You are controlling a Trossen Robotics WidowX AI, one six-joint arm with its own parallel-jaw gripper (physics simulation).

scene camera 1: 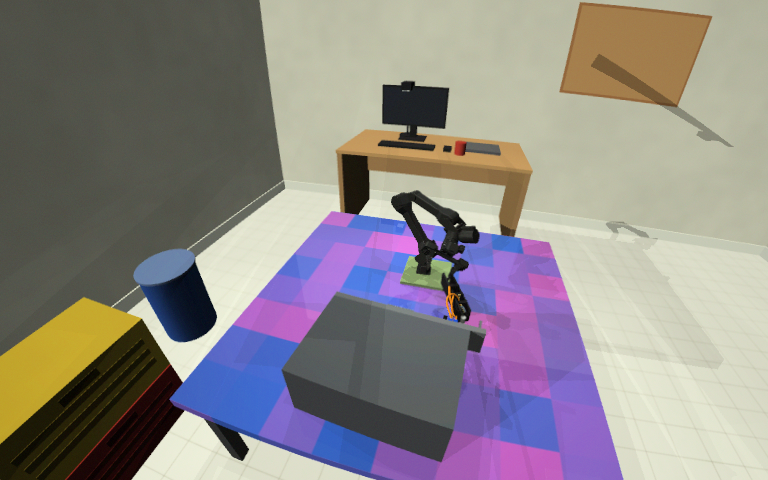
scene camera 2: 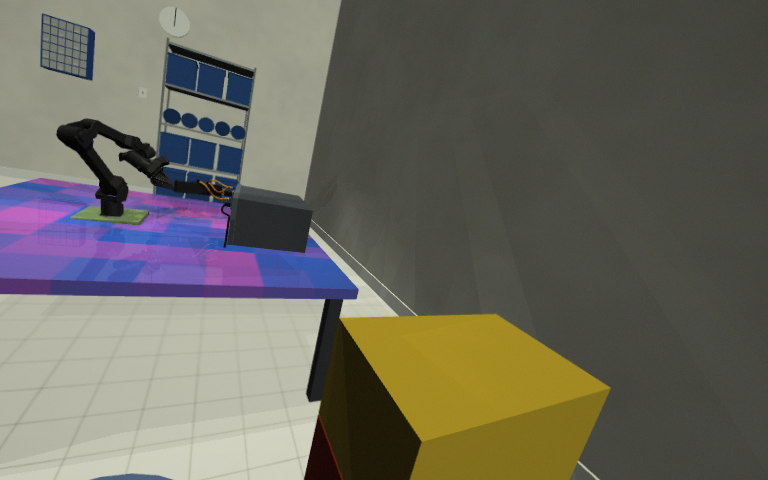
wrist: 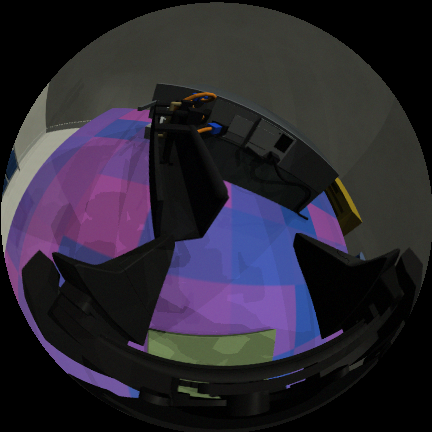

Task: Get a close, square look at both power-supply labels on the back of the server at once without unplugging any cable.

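Pixels of known places: gripper, fingertip midpoint: (scene camera 1: 437,275) (scene camera 2: 173,186) (wrist: 235,240); arm's base, link origin: (scene camera 1: 423,270) (scene camera 2: 111,214).
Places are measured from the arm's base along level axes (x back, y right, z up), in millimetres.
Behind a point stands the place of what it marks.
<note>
The grey server (scene camera 1: 385,345) @[x -592, y 61, z 183 mm] (scene camera 2: 269,223) @[x -562, y 283, z 101 mm] (wrist: 310,167) @[x -425, y 171, z 141 mm] lies on the table, its back towards the arm. In the wrist view its back runs slanting at upper right, seen obliquely. Light grey panels, one (wrist: 240,126) @[x -448, y -22, z 139 mm] left and one (wrist: 264,137) @[x -432, y 27, z 143 mm] right, show there; a dark upright bar stands between them. Any label text is too small and dim to read. A black cable-management arm (scene camera 1: 461,308) @[x -343, y -153, z 125 mm] (scene camera 2: 189,186) @[x -261, y -93, z 148 mm] (wrist: 187,185) @[x -258, y -95, z 123 mm] with orange cables (wrist: 200,96) @[x -349, y -113, z 189 mm] covers the left part. A black cable (wrist: 282,178) @[x -392, y 97, z 91 mm] hangs at the right. My gripper (scene camera 1: 463,256) (scene camera 2: 165,173) (wrist: 235,240) @[x -201, y -60, z 141 mm] is open and empty, apart from the server.
The arm stands on a green plate (scene camera 1: 410,275) @[x -54, y 54, z 2 mm] (scene camera 2: 135,216) @[x -80, y 11, z 4 mm] (wrist: 212,345) @[x -93, y -28, z 5 mm] on the patterned table (scene camera 1: 237,367) @[x -652, y 548, z -10 mm] (scene camera 2: 175,274) @[x -254, y 597, z -11 mm] (wrist: 265,255) @[x -260, y 93, z -11 mm]. A yellow box (scene camera 1: 62,350) (scene camera 2: 475,362) (wrist: 347,212) and a blue bin (scene camera 1: 181,302) stand beyond it. A wooden desk (scene camera 1: 436,161) is behind.
</note>
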